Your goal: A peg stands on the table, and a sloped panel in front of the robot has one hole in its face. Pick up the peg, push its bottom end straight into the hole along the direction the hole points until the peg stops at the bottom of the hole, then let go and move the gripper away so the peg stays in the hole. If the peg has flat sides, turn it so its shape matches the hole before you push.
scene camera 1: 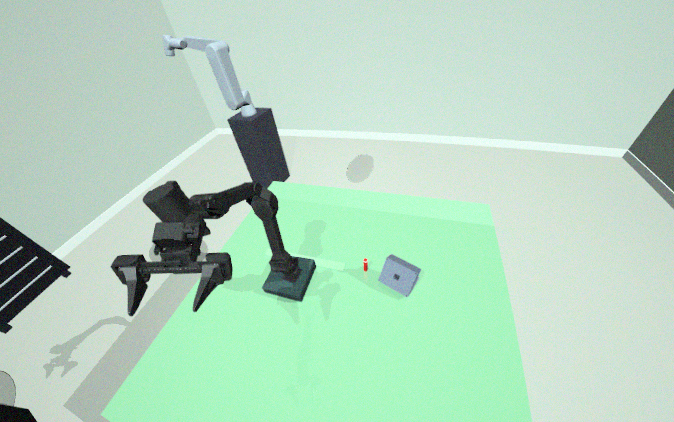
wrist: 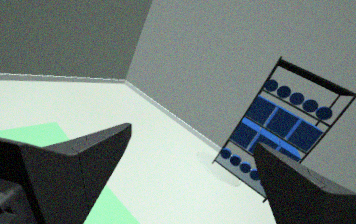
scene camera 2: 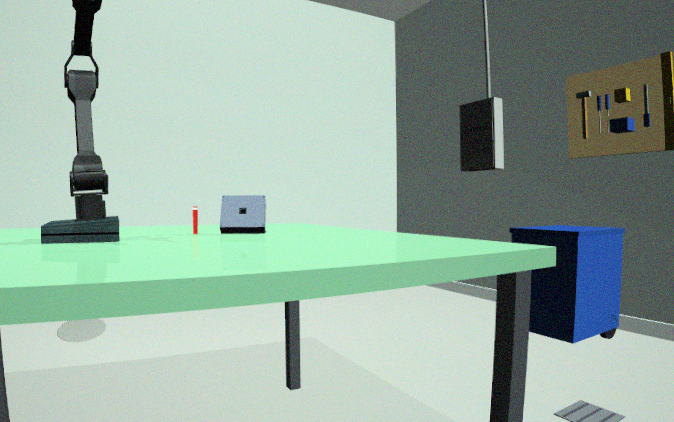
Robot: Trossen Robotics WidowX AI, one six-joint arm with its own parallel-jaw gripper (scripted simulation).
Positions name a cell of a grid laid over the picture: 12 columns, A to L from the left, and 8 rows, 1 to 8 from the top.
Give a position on a panel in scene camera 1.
At H6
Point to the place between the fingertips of the gripper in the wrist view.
G5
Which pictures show the gripper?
Scene camera 1 and the wrist view only.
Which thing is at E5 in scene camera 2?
A panel.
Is the gripper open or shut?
Open.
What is the gripper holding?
Nothing.
